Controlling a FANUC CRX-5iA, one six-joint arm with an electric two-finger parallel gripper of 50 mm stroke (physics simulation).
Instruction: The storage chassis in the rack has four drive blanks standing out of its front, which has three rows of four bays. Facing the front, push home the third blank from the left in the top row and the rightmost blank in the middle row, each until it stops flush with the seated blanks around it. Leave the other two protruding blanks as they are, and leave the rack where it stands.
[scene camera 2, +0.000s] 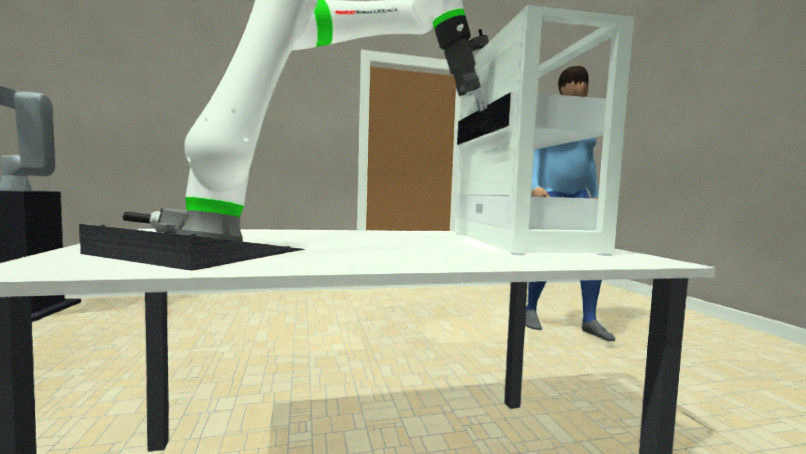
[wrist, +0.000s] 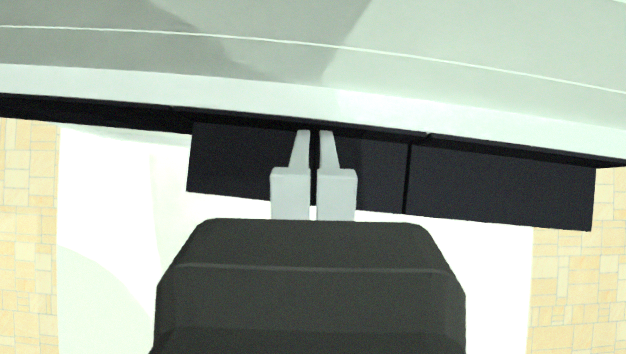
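You can see my gripper in scene camera 2 (483, 111), and it's there in the wrist view (314, 153) as well. There's also a white rack, which you'd find in scene camera 2 (496, 146) and again in the wrist view (503, 119).
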